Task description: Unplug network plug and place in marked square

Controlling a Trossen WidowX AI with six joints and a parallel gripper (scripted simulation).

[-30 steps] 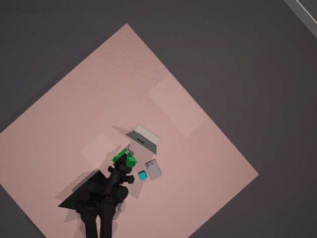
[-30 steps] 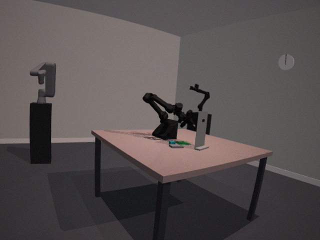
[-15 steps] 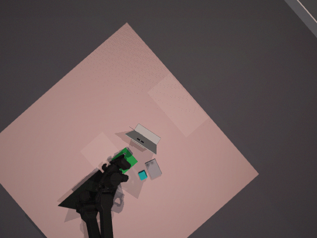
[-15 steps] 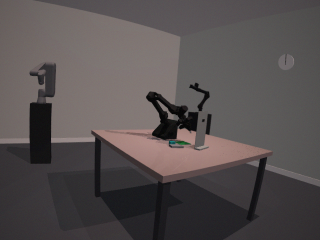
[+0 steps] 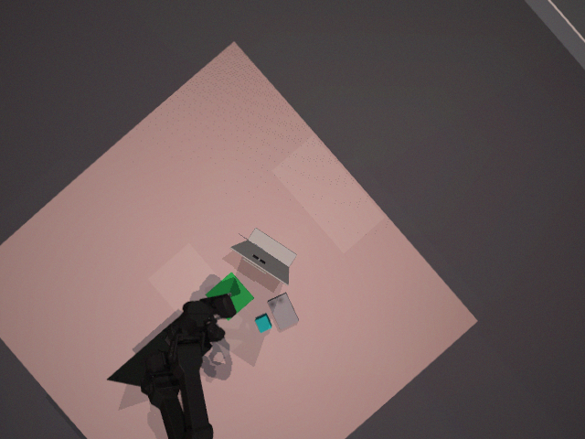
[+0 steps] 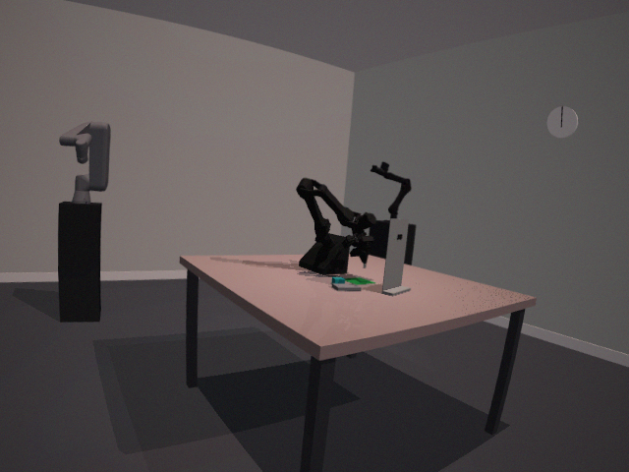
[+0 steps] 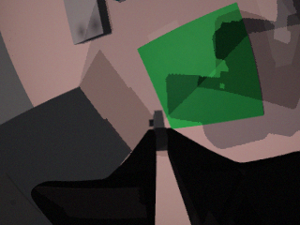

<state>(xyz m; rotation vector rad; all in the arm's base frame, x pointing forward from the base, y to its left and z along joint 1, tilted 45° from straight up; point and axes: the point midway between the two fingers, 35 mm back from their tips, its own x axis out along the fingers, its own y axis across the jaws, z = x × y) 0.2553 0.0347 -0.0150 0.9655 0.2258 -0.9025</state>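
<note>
The green marked square is 80 mm below my gripper tip, 20 mm to the right of it and 20 mm behind it. The rest, counted from my gripper tip: grey network plug right at my gripper tip; then teal cube 150 mm to the right, 70 mm below, 30 mm ahead; then upright grey panel 180 mm ahead, 60 mm above, 40 mm to the left.
</note>
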